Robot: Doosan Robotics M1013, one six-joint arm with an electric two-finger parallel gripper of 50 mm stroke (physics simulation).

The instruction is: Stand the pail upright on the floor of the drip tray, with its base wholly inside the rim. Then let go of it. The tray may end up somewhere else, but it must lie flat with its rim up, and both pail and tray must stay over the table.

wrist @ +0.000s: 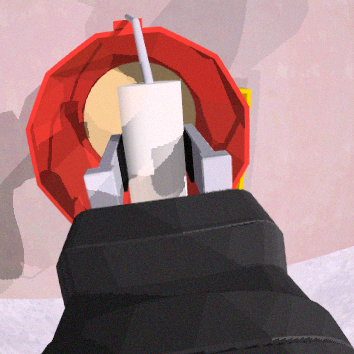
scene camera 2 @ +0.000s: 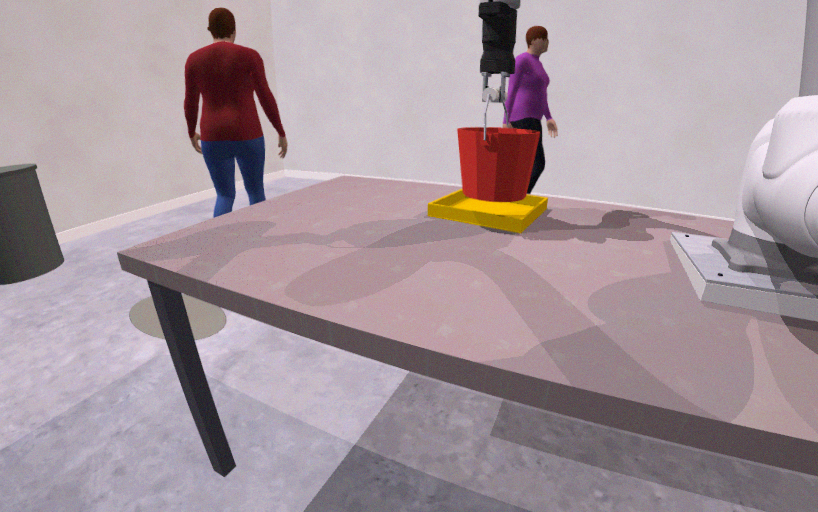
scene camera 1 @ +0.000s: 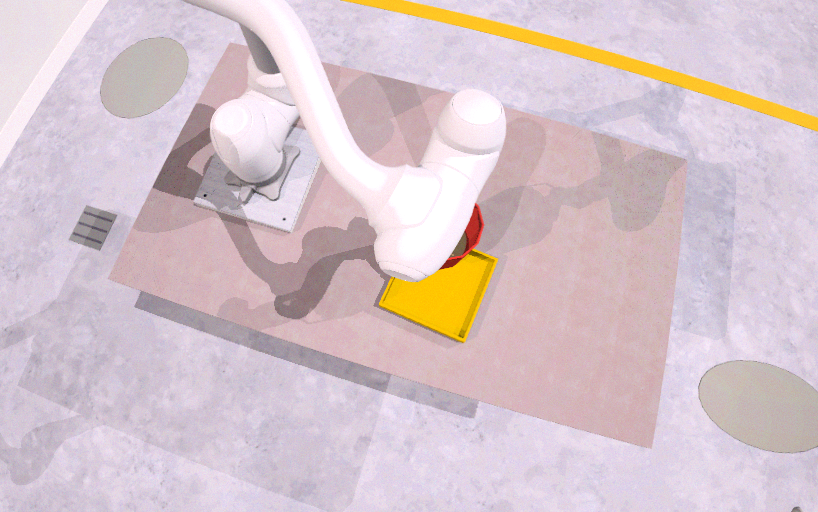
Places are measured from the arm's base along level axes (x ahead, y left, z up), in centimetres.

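Pixels of known places: gripper, fingertip midpoint: (wrist: 153,146) (scene camera 2: 493,102); arm's base, origin of the base link: (scene camera 2: 768,263) (scene camera 1: 262,166).
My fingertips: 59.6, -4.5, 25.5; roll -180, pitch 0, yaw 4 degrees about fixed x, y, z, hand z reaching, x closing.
Ahead of a thing's pixels: the offset from my fingertips to its top centre, as dx, dy, dz. Level surfaces: height alone.
The red pail (scene camera 1: 475,232) (scene camera 2: 498,163) (wrist: 207,75) hangs upright by its wire handle. My gripper (scene camera 2: 493,95) (wrist: 153,146) is shut on the white grip @(+0.0, -1.5, +3.1) (wrist: 151,112) of that handle; the arm hides the gripper in scene camera 1. The yellow drip tray @(+2.3, -10.6, -25.6) (scene camera 1: 439,301) (scene camera 2: 470,217) (wrist: 245,95) lies flat on the table, rim up. In scene camera 2 the pail's base overlaps the back part of the tray; the gap beneath it is hard to judge. In scene camera 1 the pail overlaps the tray's back edge, and the arm hides much of both. In the wrist view a strip of tray shows right of the pail.
The pinkish table @(dz -29.0) (scene camera 1: 573,332) (scene camera 2: 392,289) carries the robot's base plate (scene camera 1: 271,208) (scene camera 2: 694,265), well apart from the tray. Two people, one in a red top (scene camera 2: 224,90) and one in purple (scene camera 2: 530,87), stand beyond the table. A dark bin (scene camera 2: 27,223) is at the left.
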